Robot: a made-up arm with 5 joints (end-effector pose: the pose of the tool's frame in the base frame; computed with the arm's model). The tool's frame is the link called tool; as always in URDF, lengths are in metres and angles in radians.
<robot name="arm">
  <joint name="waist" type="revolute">
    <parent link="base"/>
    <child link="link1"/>
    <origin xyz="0.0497 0.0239 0.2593" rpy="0 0 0"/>
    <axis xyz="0 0 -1"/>
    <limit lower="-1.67" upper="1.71"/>
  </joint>
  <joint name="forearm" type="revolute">
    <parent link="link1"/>
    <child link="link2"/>
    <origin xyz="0.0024 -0.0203 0.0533" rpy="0 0 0"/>
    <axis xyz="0 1 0"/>
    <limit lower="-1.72" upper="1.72"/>
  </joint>
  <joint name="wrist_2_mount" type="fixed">
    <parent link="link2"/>
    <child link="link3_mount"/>
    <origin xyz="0.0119 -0.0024 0.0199" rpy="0 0 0"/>
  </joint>
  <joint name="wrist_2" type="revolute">
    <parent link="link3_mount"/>
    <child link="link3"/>
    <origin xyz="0.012 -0.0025 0.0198" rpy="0 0 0"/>
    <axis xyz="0 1 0"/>
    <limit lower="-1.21" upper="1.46"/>
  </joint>
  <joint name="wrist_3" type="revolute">
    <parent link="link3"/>
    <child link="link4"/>
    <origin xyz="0.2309 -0.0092 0.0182" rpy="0 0 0"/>
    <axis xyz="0 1 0"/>
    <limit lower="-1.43" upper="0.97"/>
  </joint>
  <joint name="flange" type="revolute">
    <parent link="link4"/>
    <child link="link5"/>
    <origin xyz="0.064 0.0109 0.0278" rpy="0 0 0"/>
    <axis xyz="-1 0 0"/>
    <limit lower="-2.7" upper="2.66"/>
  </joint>
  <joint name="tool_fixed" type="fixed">
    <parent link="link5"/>
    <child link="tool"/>
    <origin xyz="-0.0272 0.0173 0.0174" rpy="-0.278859 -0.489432 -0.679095"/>
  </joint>
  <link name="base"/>
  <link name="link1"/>
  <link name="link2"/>
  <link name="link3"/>
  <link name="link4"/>
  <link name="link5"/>
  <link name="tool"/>
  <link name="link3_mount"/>
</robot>
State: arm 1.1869 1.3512 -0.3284 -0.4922 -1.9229
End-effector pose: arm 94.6 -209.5 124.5 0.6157 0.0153 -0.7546 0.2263
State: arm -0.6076 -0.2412 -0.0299 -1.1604 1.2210
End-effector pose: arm 232.2 149.3 475.1 -0.1764 -0.7548 -0.4901 0.3987
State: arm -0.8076 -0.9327 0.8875 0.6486 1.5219
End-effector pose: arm 227.2 201.9 372.5 -0.6276 -0.4931 0.3289 0.5048
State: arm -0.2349 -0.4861 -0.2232 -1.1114 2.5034
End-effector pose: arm 207.5 33.9 557.8 0.5698 0.3755 0.7097 0.1751
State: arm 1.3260 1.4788 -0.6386 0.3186 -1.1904
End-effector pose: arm 83.5 -248.6 119.1 0.3612 0.3632 -0.8271 0.2312
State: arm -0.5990 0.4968 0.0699 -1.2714 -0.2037
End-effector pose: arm 256.6 152.9 288.2 0.1511 -0.4245 -0.1307 0.8831
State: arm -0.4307 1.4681 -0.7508 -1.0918 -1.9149
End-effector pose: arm 296.5 87.0 203.9 0.6404 0.1940 -0.0743 0.7394
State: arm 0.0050 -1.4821 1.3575 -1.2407 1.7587
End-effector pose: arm 241.6 13.3 424.2 -0.5852 -0.5578 -0.5839 0.0736
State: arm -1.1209 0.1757 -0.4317 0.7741 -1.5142
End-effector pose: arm 218.9 282.5 445.4 0.1331 0.4485 -0.0197 0.8836
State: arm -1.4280 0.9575 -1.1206 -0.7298 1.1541
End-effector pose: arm 90.4 302.7 412.0 -0.0039 -0.7777 -0.0705 0.6247
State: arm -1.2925 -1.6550 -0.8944 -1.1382 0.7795
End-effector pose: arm -22.1 -223.7 403.8 -0.6970 0.2759 0.6498 0.1263
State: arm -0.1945 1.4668 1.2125 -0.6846 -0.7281
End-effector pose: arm -65.4 -21.4 118.6 -0.3331 0.7113 -0.2654 0.5591
